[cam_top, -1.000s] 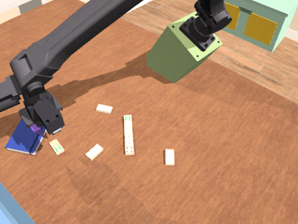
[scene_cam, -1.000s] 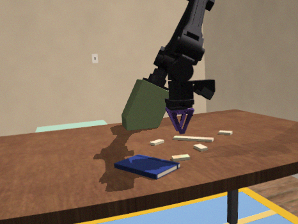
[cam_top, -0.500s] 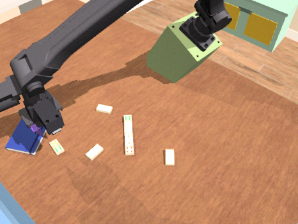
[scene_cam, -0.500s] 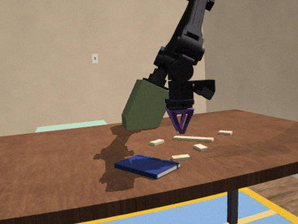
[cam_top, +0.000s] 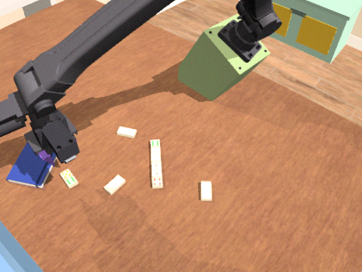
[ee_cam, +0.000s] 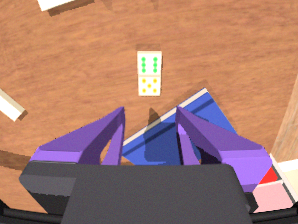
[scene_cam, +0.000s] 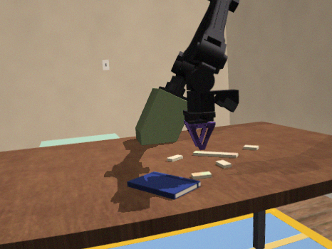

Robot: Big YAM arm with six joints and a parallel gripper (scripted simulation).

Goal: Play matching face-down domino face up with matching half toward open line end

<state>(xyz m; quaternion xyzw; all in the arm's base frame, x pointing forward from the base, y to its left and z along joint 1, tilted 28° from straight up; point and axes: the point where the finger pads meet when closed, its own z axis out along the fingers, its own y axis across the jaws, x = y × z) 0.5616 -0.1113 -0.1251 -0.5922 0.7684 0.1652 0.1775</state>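
Now: hand 12 cm to the left of the book, 8 cm above it and 1 cm short of it.
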